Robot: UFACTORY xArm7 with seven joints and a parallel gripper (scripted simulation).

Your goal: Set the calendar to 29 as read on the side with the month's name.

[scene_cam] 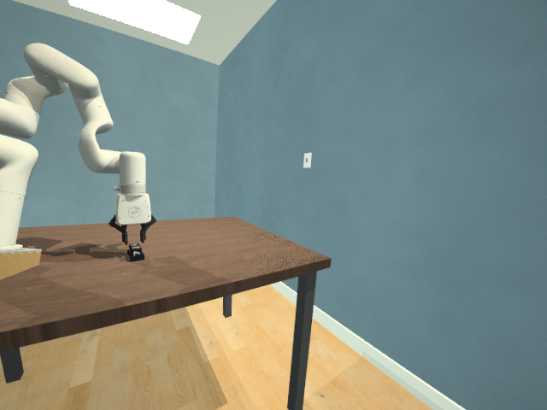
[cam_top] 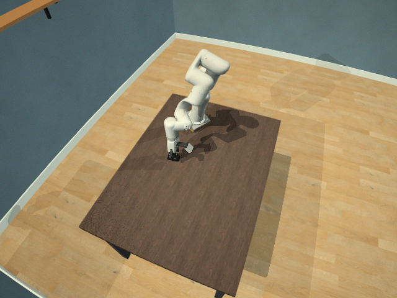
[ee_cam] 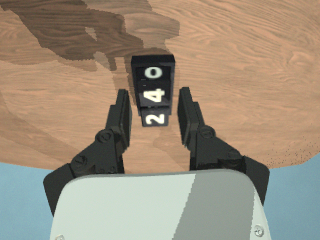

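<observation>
Now: the black tray 20 mm to the right of my hand and 60 mm below it.
</observation>
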